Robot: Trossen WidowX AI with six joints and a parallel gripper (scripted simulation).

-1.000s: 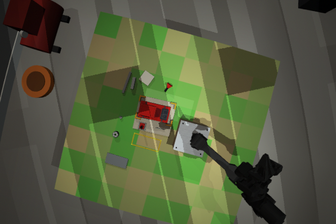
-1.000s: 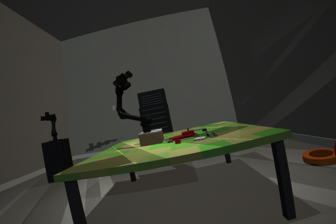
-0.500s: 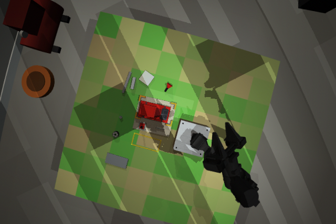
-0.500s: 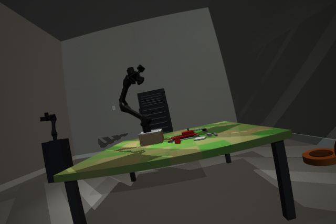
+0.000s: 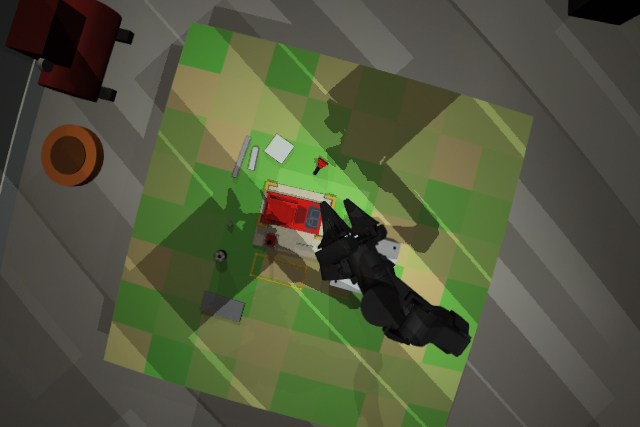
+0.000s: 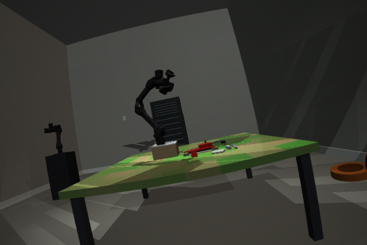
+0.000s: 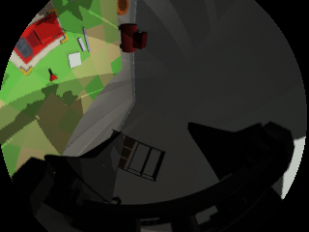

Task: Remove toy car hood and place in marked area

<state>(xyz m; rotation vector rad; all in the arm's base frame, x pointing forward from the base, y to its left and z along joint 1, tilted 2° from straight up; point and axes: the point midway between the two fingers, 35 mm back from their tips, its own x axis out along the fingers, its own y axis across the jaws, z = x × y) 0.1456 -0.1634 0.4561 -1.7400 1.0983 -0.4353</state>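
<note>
My gripper tip is 15 cm short of the red hood, 7 cm to the right of it and 50 cm above it. Also, from my gripper tip: grey plate 33 cm ahead, 44 cm to the left, 54 cm below; then beige panel 18 cm ahead, 14 cm to the right, 54 cm below.
</note>
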